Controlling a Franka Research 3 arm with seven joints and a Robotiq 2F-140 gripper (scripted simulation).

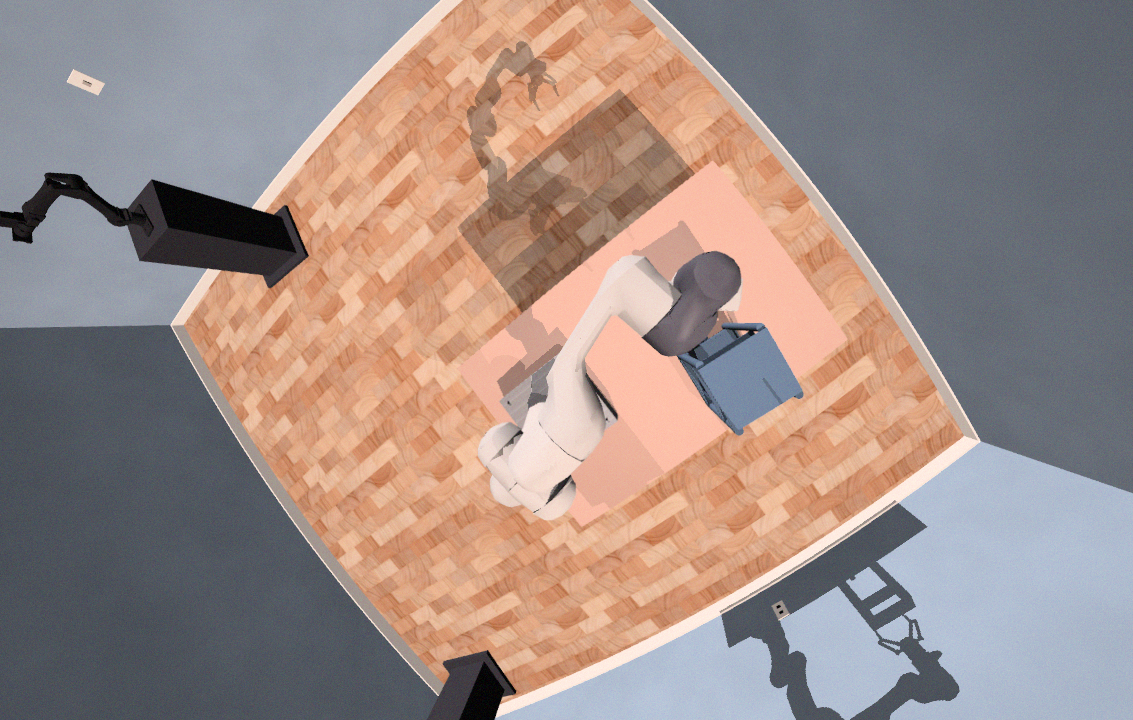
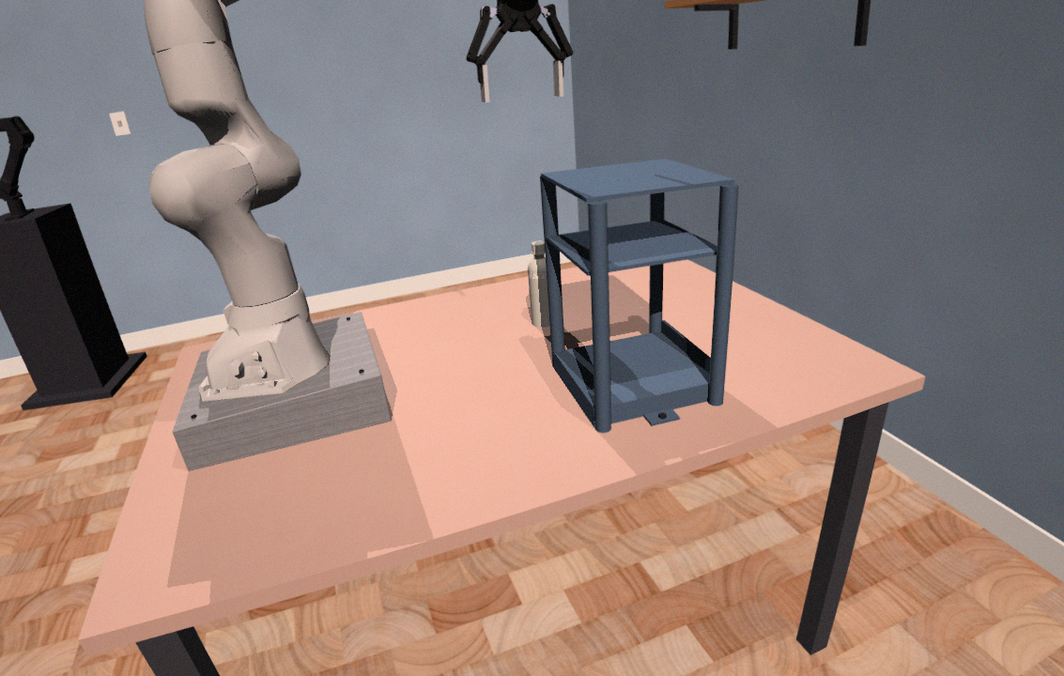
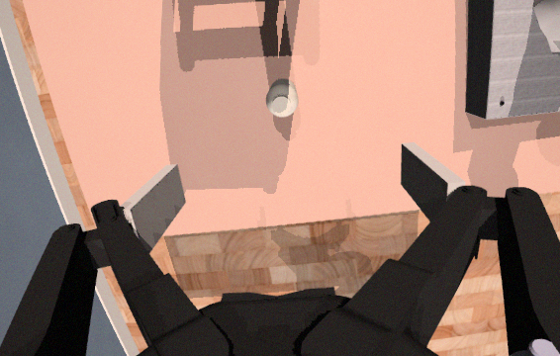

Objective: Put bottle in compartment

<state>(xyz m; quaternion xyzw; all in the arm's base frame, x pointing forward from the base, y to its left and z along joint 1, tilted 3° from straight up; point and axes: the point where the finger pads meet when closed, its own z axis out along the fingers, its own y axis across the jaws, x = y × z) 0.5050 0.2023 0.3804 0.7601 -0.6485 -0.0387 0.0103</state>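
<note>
The bottle is 36 cm below my hand and 1 cm ahead of it. The rest, counted from my hand: shelving unit 31 cm to the right, 30 cm below, 11 cm ahead.
</note>
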